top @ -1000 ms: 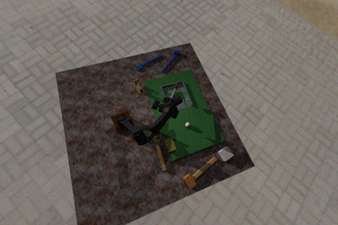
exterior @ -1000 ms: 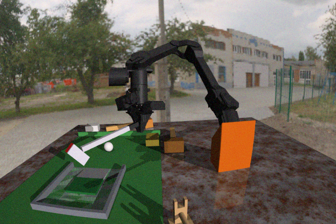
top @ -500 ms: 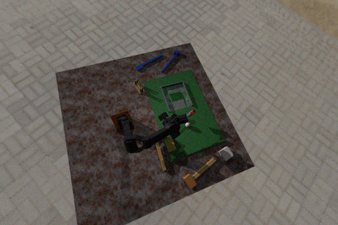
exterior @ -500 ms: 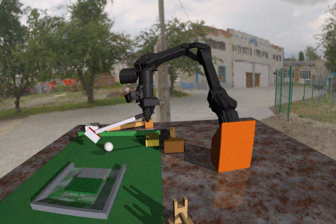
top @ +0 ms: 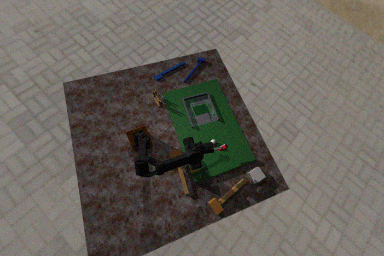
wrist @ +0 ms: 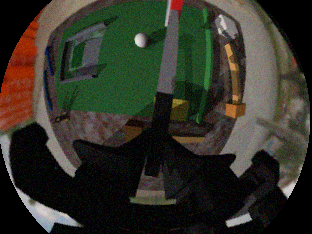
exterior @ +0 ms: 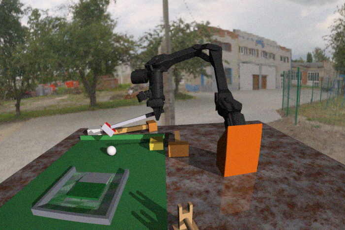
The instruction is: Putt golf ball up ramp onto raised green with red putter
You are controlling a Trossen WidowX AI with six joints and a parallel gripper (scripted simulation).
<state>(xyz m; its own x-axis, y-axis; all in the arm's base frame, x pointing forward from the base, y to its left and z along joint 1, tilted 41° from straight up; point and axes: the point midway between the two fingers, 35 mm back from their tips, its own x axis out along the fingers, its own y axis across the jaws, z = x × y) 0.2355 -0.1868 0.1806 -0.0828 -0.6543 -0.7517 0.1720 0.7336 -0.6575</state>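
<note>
Now: gripper tip 120 mm above the yellow block, 50 mm to the left of it and 10 mm short of it. Also, from my gripper tip: red putter: 120 mm ahead, 20 mm to the right; then white golf ball: 210 mm ahead, 110 mm below, 30 mm to the left; then green mat: 240 mm ahead, 170 mm to the left, 140 mm below.
</note>
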